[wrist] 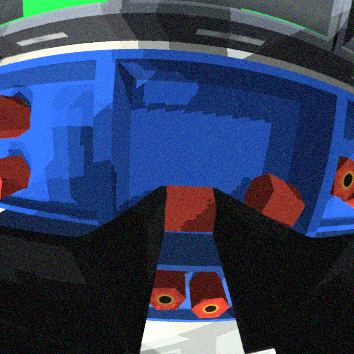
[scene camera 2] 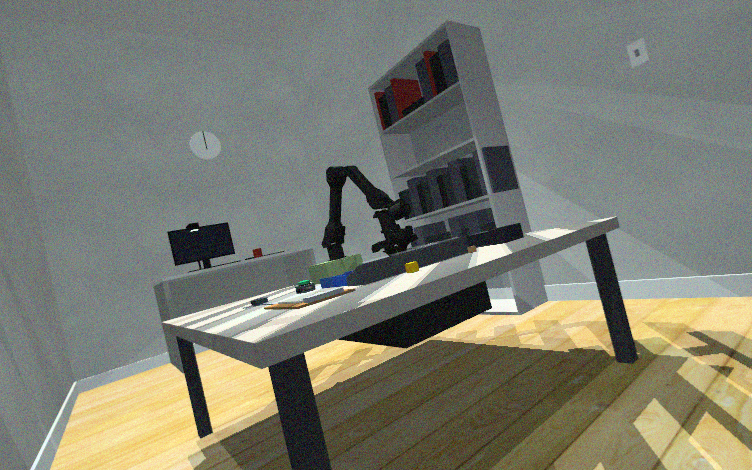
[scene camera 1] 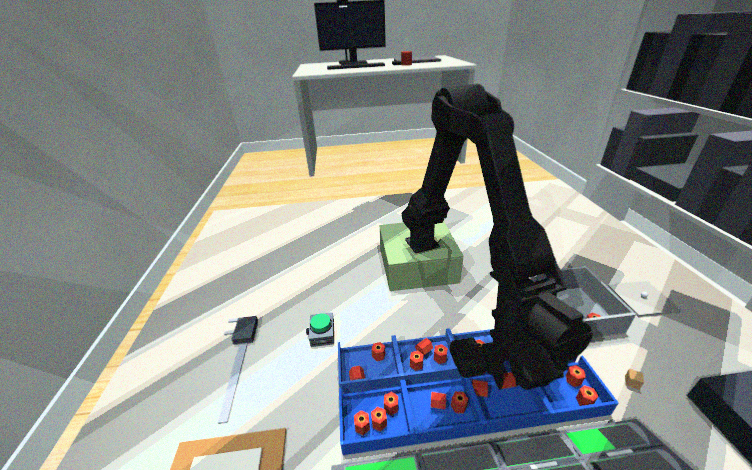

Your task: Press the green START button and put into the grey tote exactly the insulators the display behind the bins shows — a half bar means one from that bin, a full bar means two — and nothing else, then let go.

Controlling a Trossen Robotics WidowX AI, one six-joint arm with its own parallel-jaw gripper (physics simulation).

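Pixels of known places: gripper, between the fingertips: [wrist: 187, 194] [scene camera 1: 506, 386]; arm's base, origin of its link: [scene camera 2: 337, 259] [scene camera 1: 422, 243].
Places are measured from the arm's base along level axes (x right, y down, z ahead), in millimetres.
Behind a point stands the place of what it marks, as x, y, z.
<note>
My gripper [scene camera 1: 501, 379] {1, 74, 351} [wrist: 187, 194] {1, 74, 351} is down in a middle compartment of the blue bins [scene camera 1: 476, 434] [scene camera 2: 335, 281] [wrist: 105, 75], its fingers shut on a red insulator [wrist: 190, 207] {1, 55, 352}. A second insulator [wrist: 275, 200] {44, 55, 349} lies tilted beside the right finger in the wrist view. Two upright insulators [wrist: 166, 295] {-19, 54, 293} [wrist: 210, 300] {8, 54, 282} stand in the adjoining compartment. The grey tote [scene camera 1: 610, 325] {-253, 53, 322} is partly behind the arm; a red insulator [scene camera 1: 593, 315] {-245, 54, 290} shows inside. The green START button [scene camera 1: 320, 322] {280, 44, 123} [scene camera 2: 303, 282] {292, 49, 132} is left of the bins. The display [scene camera 1: 532, 450] {47, 37, 460} shows green bars, partly cut off.
The arm stands on a green block [scene camera 1: 424, 275] {22, 46, 64} [scene camera 2: 335, 268] {68, 35, 54}. A caliper [scene camera 1: 244, 330] {433, 65, 69} and an orange-edged board [scene camera 1: 230, 437] {456, 78, 278} lie at left. A small wooden cube [scene camera 1: 633, 379] {-201, 65, 418} and a dark box [scene camera 1: 729, 401] {-267, 32, 503} are at right. A yellow block [scene camera 2: 411, 267] {223, 69, 565} sits in front of the display.
</note>
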